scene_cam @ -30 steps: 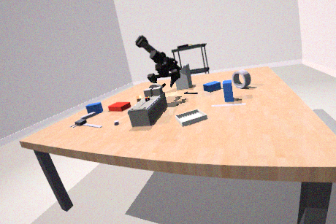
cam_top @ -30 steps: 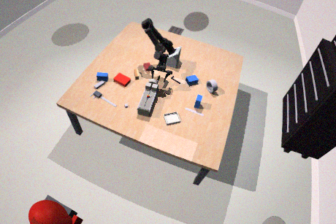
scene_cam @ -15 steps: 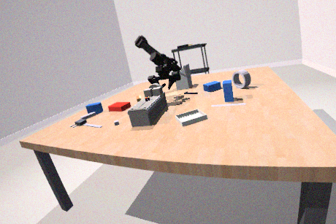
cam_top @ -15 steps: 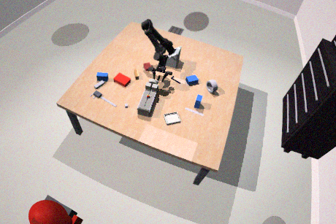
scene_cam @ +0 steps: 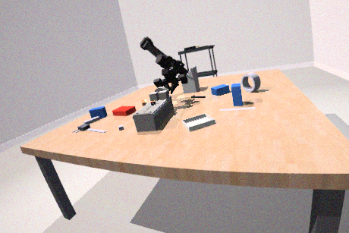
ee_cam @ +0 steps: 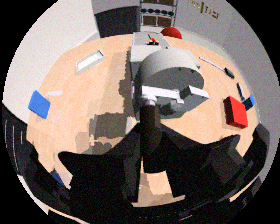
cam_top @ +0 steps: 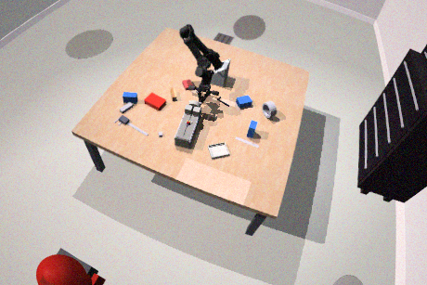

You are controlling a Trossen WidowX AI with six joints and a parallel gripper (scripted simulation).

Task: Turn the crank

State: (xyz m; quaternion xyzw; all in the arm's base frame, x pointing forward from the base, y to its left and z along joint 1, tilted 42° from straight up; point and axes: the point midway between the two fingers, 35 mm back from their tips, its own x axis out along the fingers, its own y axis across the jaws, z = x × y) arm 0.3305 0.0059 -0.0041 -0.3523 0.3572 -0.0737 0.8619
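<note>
My gripper tip is now 180 mm short of the red pointer, 10 mm to the left of it and 10 mm below it. Round my gripper tip: red block: 290 mm to the right, 60 mm below, 50 mm ahead; white tray: 230 mm ahead, 210 mm to the left, 70 mm below; dark crank handle: 20 mm behind, 20 mm above.
</note>
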